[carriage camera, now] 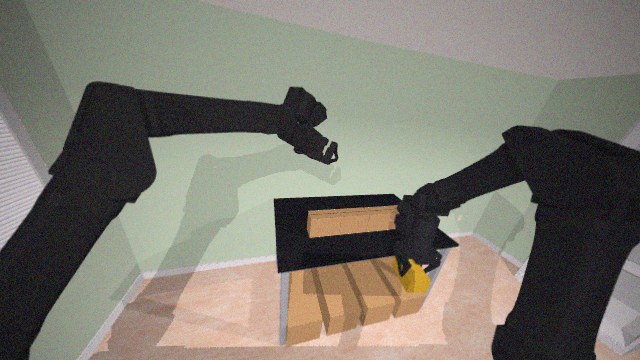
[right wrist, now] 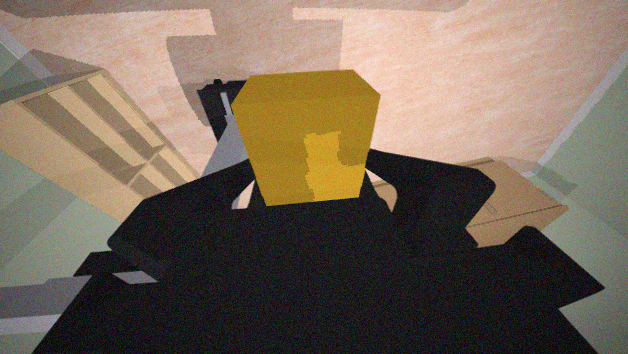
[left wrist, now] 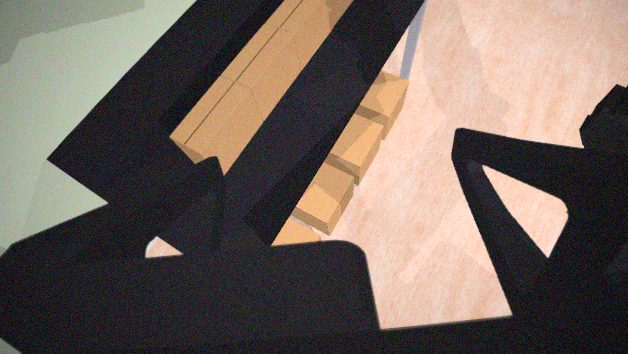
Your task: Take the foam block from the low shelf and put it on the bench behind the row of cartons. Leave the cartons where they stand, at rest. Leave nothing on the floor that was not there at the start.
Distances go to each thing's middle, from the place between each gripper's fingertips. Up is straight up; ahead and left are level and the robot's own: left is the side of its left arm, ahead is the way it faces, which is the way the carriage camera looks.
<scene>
Right now the yellow foam block (carriage camera: 415, 280) is 1 cm above my right hand.
I see the yellow foam block 280 mm below my left hand, 270 mm to the right of it and 210 mm behind it.
</scene>
